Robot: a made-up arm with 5 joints.
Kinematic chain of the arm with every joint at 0, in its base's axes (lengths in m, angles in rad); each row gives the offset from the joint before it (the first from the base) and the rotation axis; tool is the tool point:
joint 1: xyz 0 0 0.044 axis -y
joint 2: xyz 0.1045 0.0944 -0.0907 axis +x
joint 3: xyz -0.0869 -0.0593 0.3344 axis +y
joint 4: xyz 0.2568 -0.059 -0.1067 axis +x
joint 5: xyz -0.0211 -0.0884 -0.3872 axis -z
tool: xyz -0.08 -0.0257 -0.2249
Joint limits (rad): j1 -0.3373..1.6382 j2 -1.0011..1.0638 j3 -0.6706..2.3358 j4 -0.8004..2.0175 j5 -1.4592..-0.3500
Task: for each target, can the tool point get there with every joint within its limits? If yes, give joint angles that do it. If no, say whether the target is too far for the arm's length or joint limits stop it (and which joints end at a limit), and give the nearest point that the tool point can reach.
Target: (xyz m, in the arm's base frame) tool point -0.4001 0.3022 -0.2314
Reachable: yes | joints -0.0741 0.5482 0.8365 0.5565 -0.7998
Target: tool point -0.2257 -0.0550 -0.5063
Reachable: yes | joints 0.5902 0.0334 0.9952 0.2008 -0.8204
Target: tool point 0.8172 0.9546 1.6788
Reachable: no: too far | nearest point 0.3280 0.4116 0.5770 | short by 1.322 m
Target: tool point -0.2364 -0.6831 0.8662
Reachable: no: joint limits stop it (at a limit: joint 1, joint 3, joint 5) | nearest point -0.2620 -0.4861 0.6635 | short by 0.284 m
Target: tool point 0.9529 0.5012 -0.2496
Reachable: no: joint limits stop it (at a limit: joint 2, joint 3, joint 5) | nearest point 0.6096 0.3785 -0.1438 | short by 0.380 m
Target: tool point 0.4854 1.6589 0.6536
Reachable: no: too far | nearest point 0.2366 0.7842 0.2734 | short by 0.986 m
